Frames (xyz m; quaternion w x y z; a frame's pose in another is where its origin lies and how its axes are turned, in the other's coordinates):
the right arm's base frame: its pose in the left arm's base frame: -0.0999 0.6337 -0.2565 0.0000 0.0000 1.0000 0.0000
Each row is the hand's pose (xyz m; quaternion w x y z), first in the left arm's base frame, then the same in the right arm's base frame.
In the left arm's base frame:
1: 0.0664 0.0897 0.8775 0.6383 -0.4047 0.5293 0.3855
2: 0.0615 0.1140 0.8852 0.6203 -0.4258 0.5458 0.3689
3: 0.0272 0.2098 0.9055 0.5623 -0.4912 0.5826 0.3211
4: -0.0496 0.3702 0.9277 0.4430 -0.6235 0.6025 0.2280
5: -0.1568 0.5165 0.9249 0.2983 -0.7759 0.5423 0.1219
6: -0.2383 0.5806 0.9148 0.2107 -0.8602 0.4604 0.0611
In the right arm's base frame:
1: -0.1663 -0.5440 -1.1340 0.5293 -0.3855 -0.6383 -0.4047
2: -0.1614 -0.5197 -1.1417 0.5458 -0.3689 -0.6203 -0.4258
3: -0.1271 -0.4239 -1.1620 0.5826 -0.3211 -0.5623 -0.4912
4: -0.0503 -0.2635 -1.1842 0.6025 -0.2280 -0.4430 -0.6235
5: 0.0569 -0.1172 -1.1814 0.5423 -0.1219 -0.2983 -0.7759
6: 0.1384 -0.0531 -1.1713 0.4604 -0.0611 -0.2107 -0.8602

